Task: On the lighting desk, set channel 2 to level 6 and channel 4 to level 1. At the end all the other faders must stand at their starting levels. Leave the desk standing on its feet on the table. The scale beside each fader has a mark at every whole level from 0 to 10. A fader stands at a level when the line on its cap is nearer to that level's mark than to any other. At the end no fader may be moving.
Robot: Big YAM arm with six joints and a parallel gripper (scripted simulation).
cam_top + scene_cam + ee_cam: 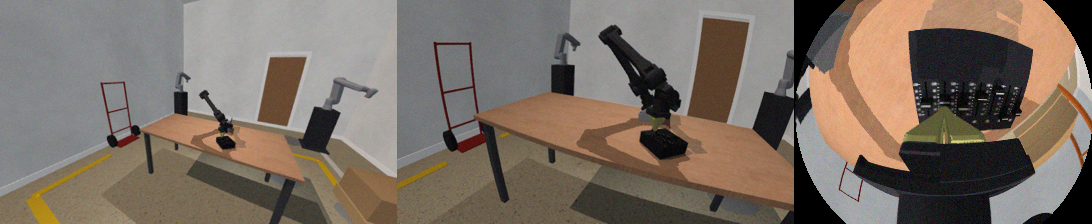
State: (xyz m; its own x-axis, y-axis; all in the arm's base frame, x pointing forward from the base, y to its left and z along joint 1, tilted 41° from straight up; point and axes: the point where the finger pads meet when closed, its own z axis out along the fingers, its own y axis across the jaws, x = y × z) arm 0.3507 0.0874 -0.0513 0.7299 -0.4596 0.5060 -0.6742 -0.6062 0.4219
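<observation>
My hand is 2 cm short of the fader cap, 4 cm to the right of it and 1 cm above it.
</observation>
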